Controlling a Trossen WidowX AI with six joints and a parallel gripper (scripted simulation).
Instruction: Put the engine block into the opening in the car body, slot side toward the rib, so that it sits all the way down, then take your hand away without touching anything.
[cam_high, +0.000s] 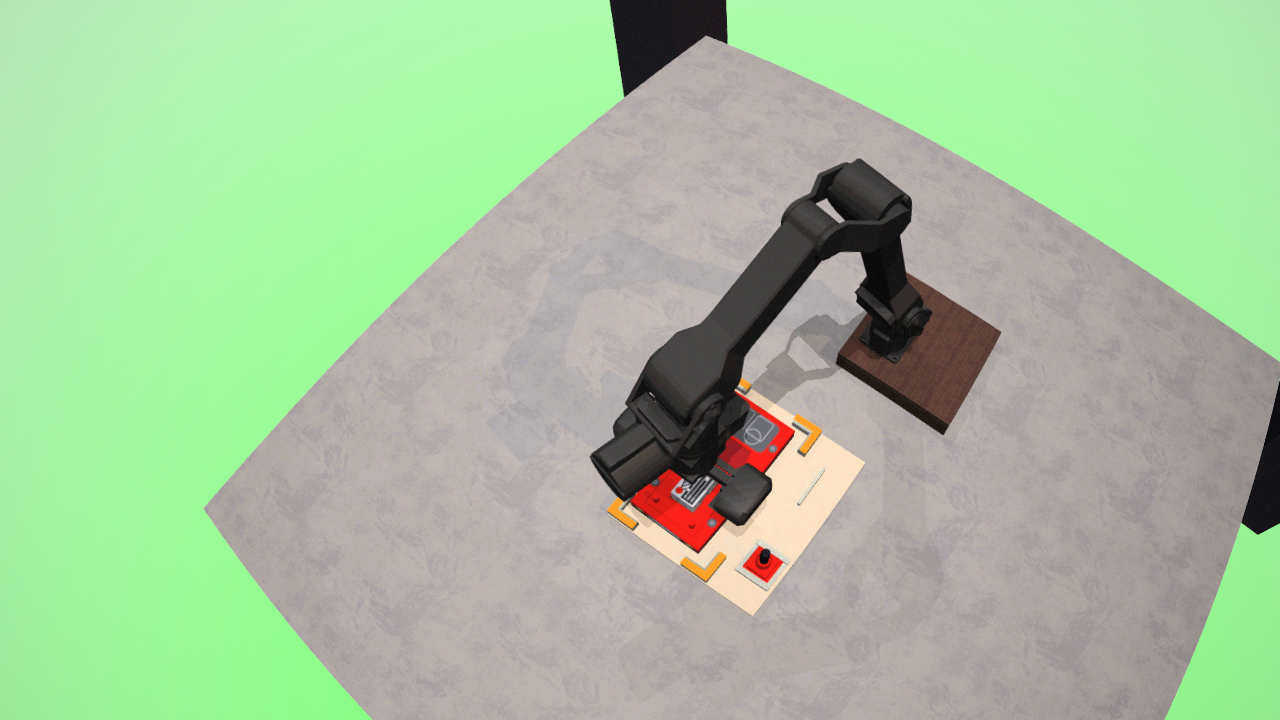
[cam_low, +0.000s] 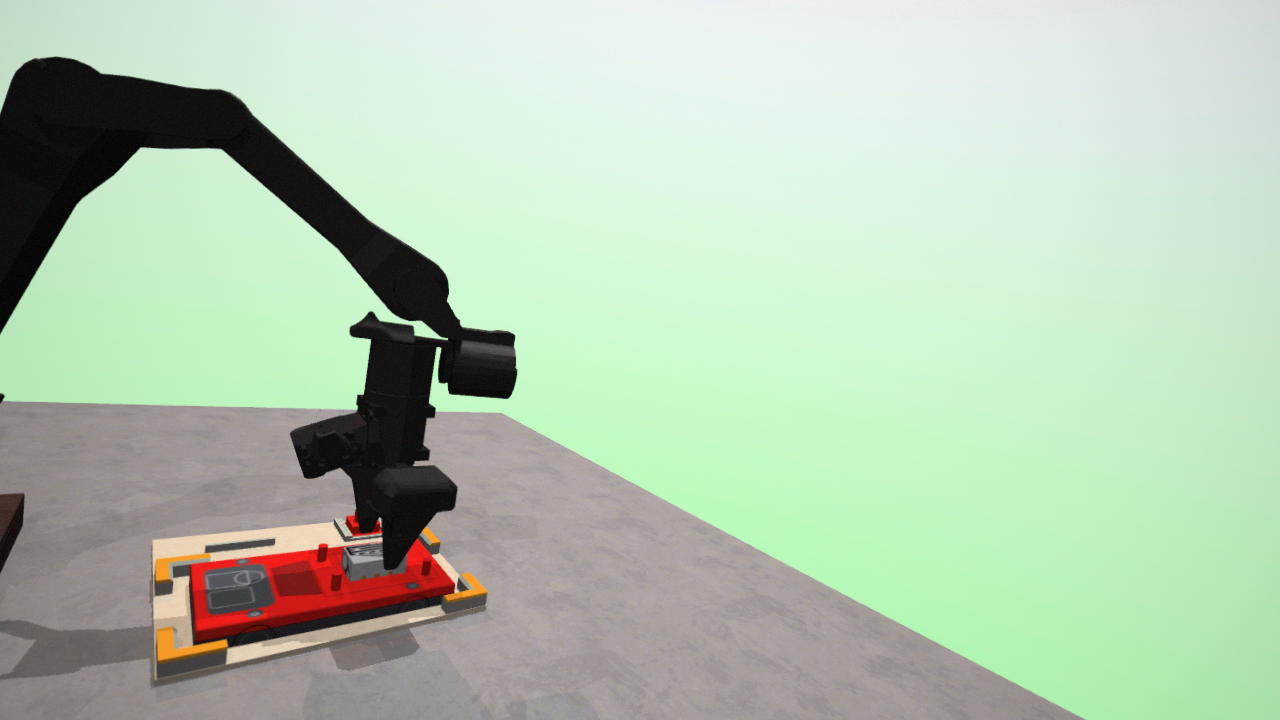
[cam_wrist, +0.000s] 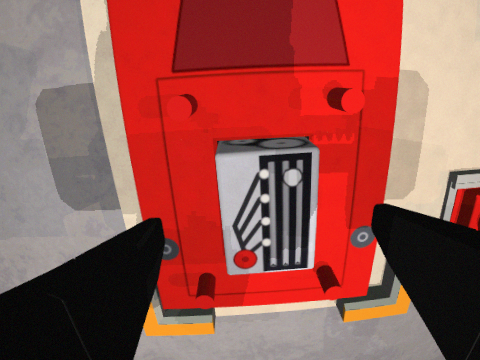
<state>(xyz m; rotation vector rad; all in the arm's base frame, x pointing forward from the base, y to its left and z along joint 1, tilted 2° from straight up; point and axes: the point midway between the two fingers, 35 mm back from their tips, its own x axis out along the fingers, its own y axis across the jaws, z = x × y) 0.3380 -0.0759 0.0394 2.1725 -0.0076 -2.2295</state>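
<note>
The engine block lies 2 cm below my gripper tip. From my gripper tip the other things lie so: beige board (3 cm to the left, 3 cm below, 3 cm behind).
</note>
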